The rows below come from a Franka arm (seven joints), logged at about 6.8 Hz.
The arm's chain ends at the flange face. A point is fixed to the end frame.
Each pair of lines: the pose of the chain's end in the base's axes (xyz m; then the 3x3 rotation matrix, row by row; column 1 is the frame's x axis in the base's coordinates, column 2 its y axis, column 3 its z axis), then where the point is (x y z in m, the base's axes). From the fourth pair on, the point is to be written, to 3 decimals.
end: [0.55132, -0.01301, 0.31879], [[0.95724, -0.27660, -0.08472], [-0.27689, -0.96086, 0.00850], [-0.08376, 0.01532, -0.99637]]
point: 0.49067 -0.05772 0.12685
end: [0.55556, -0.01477, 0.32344], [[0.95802, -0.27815, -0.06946], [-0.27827, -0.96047, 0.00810], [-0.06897, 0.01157, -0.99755]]
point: 0.49779 -0.05950 0.13062
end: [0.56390, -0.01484, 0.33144], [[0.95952, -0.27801, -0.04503], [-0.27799, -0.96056, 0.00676], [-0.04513, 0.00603, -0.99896]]
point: 0.51088 -0.05985 0.13732
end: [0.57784, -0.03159, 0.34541], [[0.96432, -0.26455, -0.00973], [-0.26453, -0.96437, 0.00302], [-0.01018, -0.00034, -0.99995]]
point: 0.532 -0.078 0.150
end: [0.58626, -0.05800, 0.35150], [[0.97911, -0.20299, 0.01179], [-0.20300, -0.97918, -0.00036], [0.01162, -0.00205, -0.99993]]
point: 0.548 -0.108 0.155
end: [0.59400, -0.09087, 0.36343], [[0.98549, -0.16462, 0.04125], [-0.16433, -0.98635, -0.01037], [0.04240, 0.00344, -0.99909]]
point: 0.564 -0.144 0.167
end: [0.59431, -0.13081, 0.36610], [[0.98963, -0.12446, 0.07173], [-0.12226, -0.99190, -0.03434], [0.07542, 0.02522, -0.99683]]
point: 0.572 -0.190 0.170
